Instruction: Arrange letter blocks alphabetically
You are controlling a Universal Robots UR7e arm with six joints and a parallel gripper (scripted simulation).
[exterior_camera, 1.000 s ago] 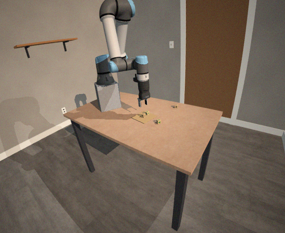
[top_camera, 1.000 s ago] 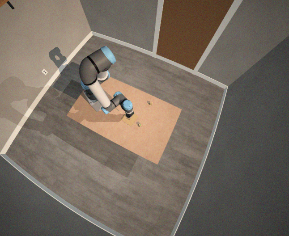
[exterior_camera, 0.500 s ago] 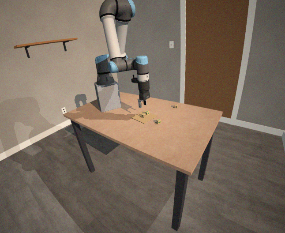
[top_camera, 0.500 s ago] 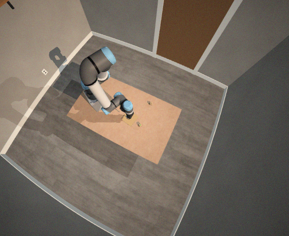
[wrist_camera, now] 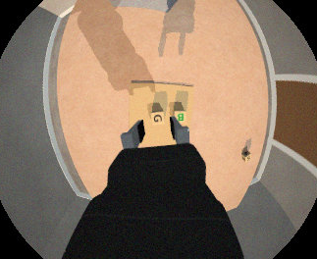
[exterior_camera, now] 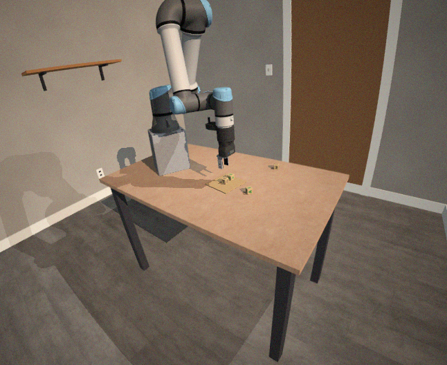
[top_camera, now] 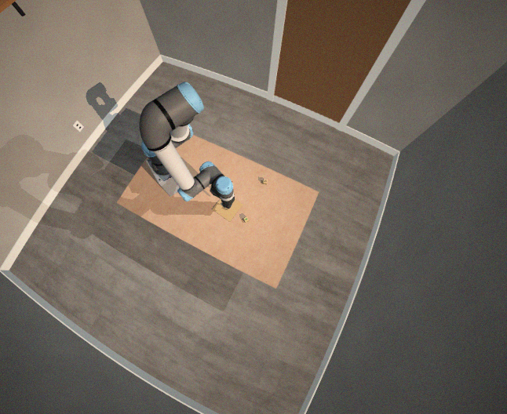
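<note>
The tan mat lies 100 mm below my hand.
</note>
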